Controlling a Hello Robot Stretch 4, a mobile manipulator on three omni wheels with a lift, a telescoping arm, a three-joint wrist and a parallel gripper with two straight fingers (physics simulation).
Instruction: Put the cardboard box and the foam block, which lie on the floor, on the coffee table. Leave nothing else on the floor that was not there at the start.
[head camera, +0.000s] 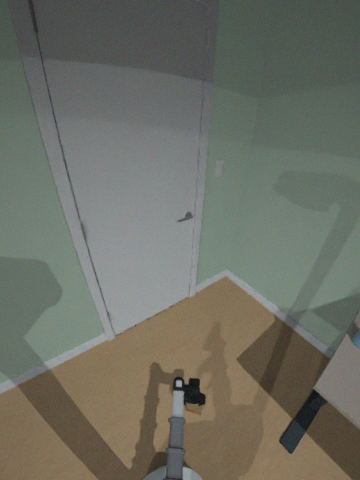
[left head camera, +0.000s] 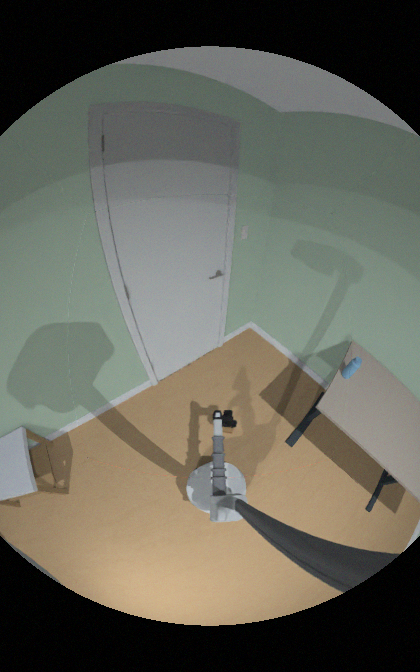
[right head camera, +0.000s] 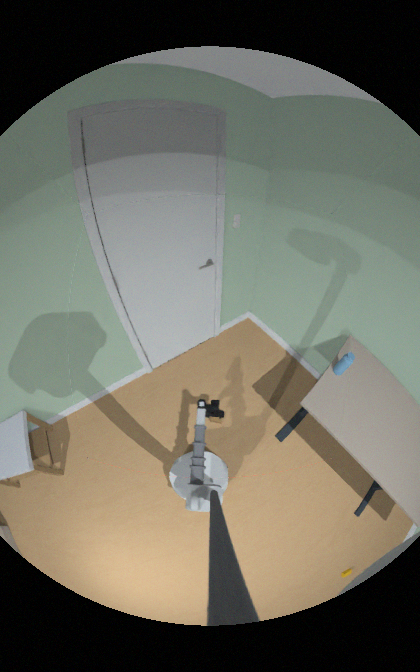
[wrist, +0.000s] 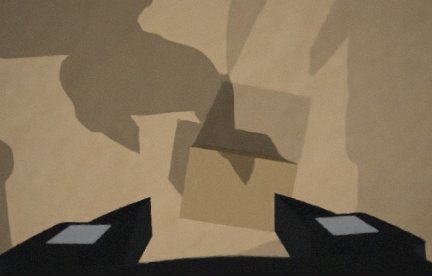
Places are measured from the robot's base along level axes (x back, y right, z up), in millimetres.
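Pixels of known places: gripper, fingertip midpoint: (wrist: 213, 214).
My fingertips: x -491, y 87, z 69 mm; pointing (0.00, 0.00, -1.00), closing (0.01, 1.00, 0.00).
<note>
Behind a point stands the place of what it marks.
The cardboard box (wrist: 235, 192) {x -494, y 106, z 23 mm} (head camera: 194, 410) {x -468, y 105, z 22 mm} (left head camera: 228, 430) (right head camera: 216, 420) is a plain tan block on the floor. My gripper (wrist: 213, 214) {x -492, y 87, z 69 mm} (head camera: 196, 397) (left head camera: 230, 419) (right head camera: 216, 409) is open above it, with nothing held. In the wrist view the box shows between and beyond the fingertips, a little right of centre, slightly turned; its right side comes near the right finger. A small yellow block (right head camera: 346, 572), possibly the foam block, lies on the floor at the lower right. A beige table (head camera: 345, 377) {x -415, y 668, z 693 mm} (left head camera: 370, 415) (right head camera: 360, 415) with dark legs stands at the right; whether it is the coffee table is unclear.
A blue bottle-like thing (left head camera: 352, 367) (right head camera: 344, 363) lies on the beige table. A white-topped piece with wooden legs (left head camera: 15, 465) (right head camera: 14, 445) stands at the left. A white door (head camera: 130, 175) {x -1137, y -310, z 1239 mm} and green walls bound the far side. A grey edge shows beside the yellow block.
</note>
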